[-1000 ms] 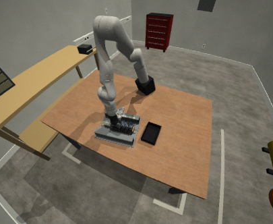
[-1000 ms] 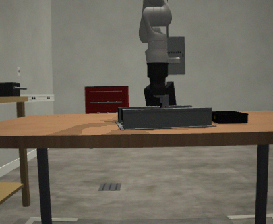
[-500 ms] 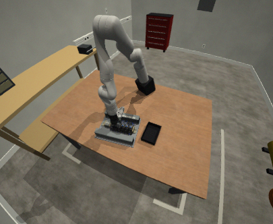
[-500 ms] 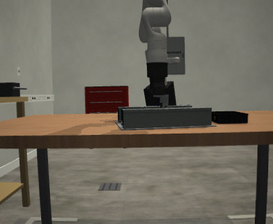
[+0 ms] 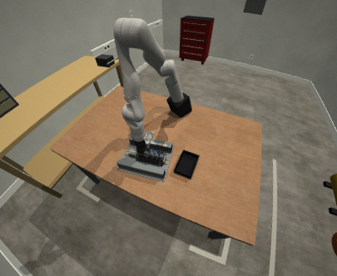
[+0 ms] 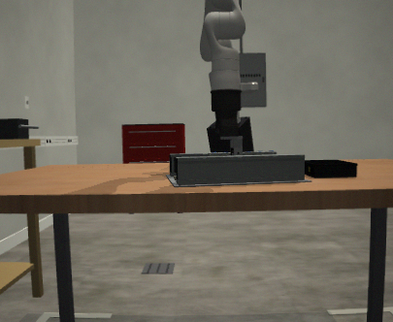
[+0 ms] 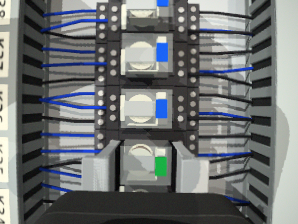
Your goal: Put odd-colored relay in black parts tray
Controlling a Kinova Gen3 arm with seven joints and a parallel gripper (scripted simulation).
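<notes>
Right now my hand is 1 cm to the left of the grey relay panel and 3 cm above it. Also, from my hand: black parts tray (3 cm behind, 25 cm to the left, 4 cm below).
</notes>
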